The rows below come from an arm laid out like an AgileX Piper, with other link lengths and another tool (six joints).
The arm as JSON. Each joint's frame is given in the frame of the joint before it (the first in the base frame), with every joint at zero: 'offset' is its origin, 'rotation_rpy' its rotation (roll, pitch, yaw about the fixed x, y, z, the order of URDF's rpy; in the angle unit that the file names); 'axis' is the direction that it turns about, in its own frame. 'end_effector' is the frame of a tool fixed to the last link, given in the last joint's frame.
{
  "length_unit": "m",
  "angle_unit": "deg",
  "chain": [
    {
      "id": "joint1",
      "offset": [
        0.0,
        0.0,
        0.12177
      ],
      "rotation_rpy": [
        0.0,
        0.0,
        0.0
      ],
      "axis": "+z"
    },
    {
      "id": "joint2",
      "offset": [
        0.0,
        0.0,
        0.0
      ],
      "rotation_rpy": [
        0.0,
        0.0,
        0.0
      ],
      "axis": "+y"
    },
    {
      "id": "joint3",
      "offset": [
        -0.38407,
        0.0,
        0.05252
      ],
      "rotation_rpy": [
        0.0,
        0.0,
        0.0
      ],
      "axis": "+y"
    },
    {
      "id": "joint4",
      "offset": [
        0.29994,
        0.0,
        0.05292
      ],
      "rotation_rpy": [
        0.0,
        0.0,
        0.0
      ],
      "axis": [
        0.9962,
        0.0,
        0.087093
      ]
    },
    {
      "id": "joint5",
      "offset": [
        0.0,
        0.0,
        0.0
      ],
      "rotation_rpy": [
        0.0,
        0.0,
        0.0
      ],
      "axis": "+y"
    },
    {
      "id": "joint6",
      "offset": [
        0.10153,
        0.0,
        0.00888
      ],
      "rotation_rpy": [
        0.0,
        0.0,
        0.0
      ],
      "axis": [
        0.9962,
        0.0,
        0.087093
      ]
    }
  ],
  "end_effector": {
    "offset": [
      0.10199,
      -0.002,
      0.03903
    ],
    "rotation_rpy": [
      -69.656,
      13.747,
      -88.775
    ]
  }
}
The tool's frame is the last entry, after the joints.
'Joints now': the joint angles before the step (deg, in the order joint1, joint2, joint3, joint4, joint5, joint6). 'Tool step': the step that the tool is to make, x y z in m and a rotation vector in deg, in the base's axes. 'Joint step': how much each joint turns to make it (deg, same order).
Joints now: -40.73 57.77 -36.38 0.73 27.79 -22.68
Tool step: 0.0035 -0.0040 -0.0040 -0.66 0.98 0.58
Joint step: 0.01 1.19 -0.01 -0.84 -0.87 -0.47
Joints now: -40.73 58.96 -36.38 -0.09 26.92 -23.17
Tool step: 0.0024 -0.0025 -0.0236 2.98 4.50 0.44
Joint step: 0.00 3.19 -0.01 -0.40 2.18 -0.43
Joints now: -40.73 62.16 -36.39 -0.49 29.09 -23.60
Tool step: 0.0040 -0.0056 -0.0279 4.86 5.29 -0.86
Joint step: -0.01 4.89 -1.01 -0.55 3.30 1.26
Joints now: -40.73 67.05 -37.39 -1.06 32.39 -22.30
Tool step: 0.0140 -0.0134 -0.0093 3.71 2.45 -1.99
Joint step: 0.02 5.15 -3.68 0.10 2.83 2.23
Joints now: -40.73 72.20 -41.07 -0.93 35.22 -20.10
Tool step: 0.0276 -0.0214 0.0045 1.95 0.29 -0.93
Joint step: -0.01 5.68 -6.23 1.21 2.04 0.43
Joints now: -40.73 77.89 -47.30 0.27 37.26 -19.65
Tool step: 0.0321 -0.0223 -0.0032 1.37 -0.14 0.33
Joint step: 0.00 6.26 -5.72 1.90 0.27 -1.30
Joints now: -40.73 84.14 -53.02 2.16 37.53 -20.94
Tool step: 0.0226 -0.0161 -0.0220 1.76 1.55 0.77
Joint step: 0.01 6.04 -3.20 1.05 -0.48 -1.40
